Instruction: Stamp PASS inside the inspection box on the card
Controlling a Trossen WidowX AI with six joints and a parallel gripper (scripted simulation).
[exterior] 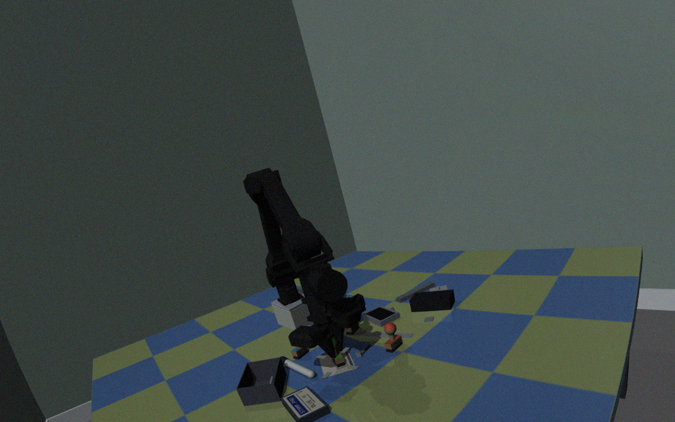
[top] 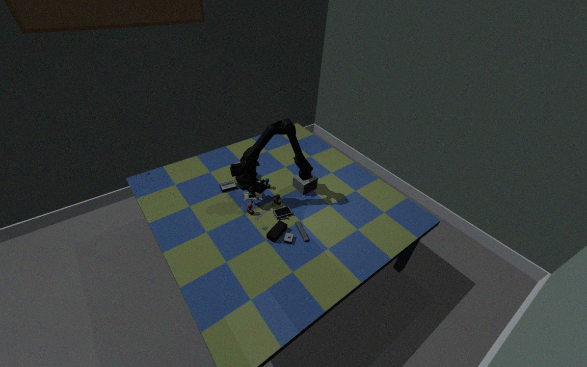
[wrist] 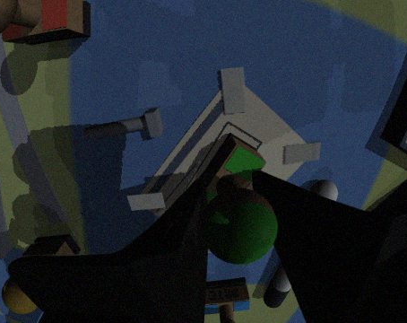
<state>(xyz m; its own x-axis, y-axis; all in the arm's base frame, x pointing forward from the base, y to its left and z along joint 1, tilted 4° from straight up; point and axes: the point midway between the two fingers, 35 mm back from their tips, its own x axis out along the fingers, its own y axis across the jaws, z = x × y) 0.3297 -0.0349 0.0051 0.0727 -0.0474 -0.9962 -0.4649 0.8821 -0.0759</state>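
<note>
My gripper tip is 10 mm past the inspection card and 30 mm above it. From my gripper tip the other things lie so: blue-knobbed stamp (110 mm behind, 50 mm to the right, 10 mm below); white marker (70 mm behind, 90 mm to the right, 20 mm below); green-knobbed stamp (right at my gripper tip).
</note>
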